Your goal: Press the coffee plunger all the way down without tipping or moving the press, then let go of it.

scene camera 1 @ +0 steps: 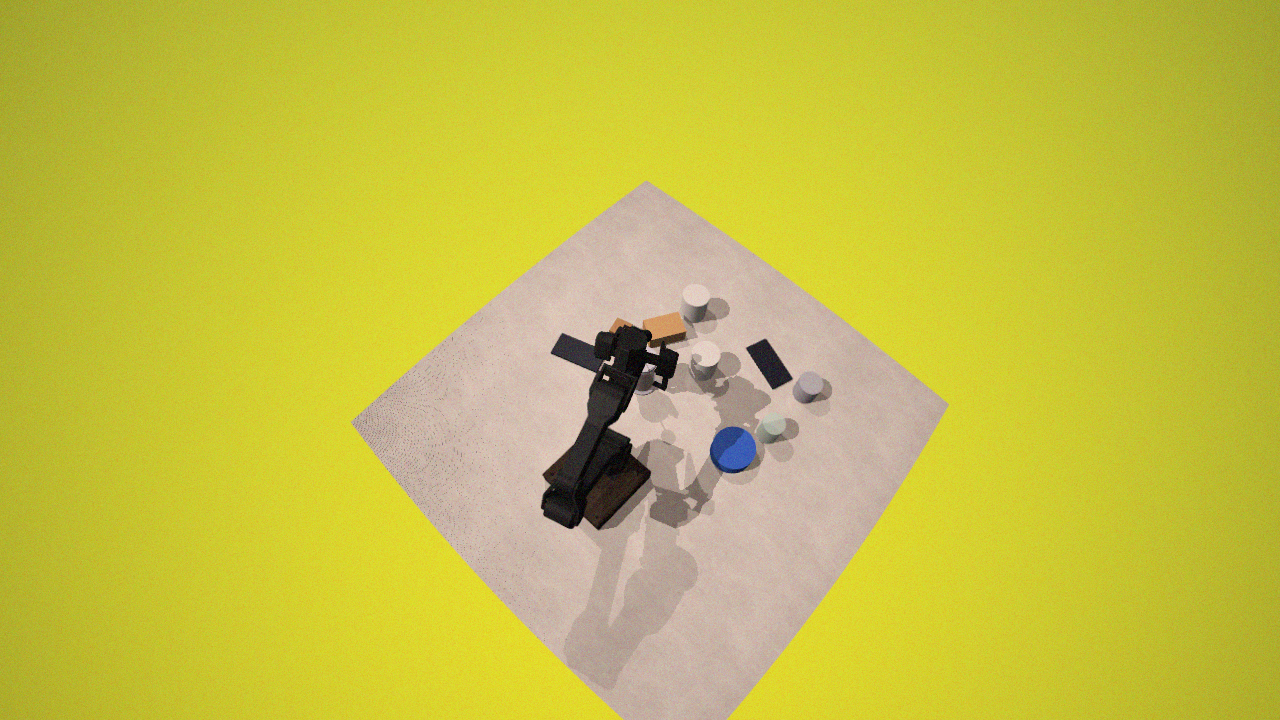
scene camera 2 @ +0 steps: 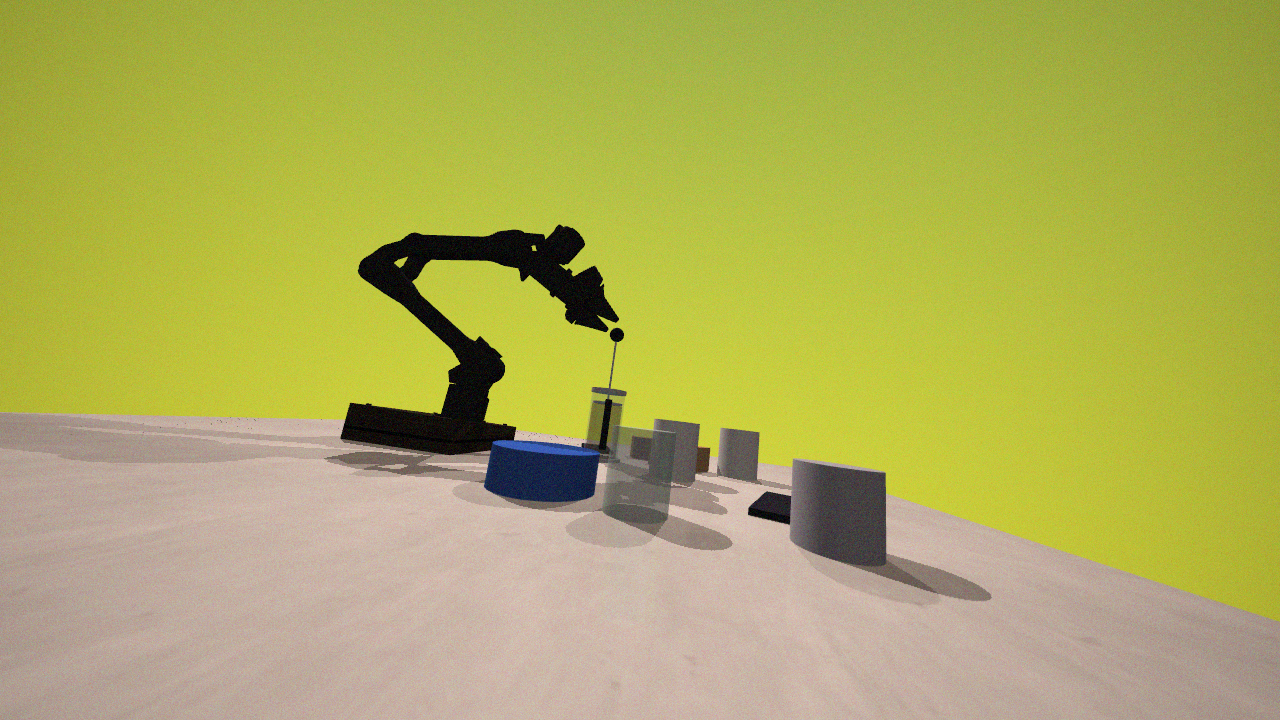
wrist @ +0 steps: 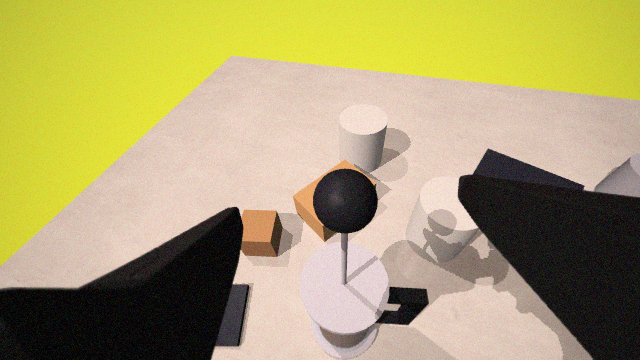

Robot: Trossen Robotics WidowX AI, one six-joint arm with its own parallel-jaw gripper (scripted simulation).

Path:
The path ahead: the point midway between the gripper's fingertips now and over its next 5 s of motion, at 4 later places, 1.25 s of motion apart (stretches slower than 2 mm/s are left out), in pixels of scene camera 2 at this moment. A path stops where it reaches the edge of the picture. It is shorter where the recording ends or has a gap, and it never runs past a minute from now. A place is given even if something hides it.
My gripper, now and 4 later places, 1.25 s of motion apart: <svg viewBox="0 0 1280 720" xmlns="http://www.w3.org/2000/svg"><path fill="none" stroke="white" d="M612 326L621 335L624 350L628 368L629 375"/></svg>

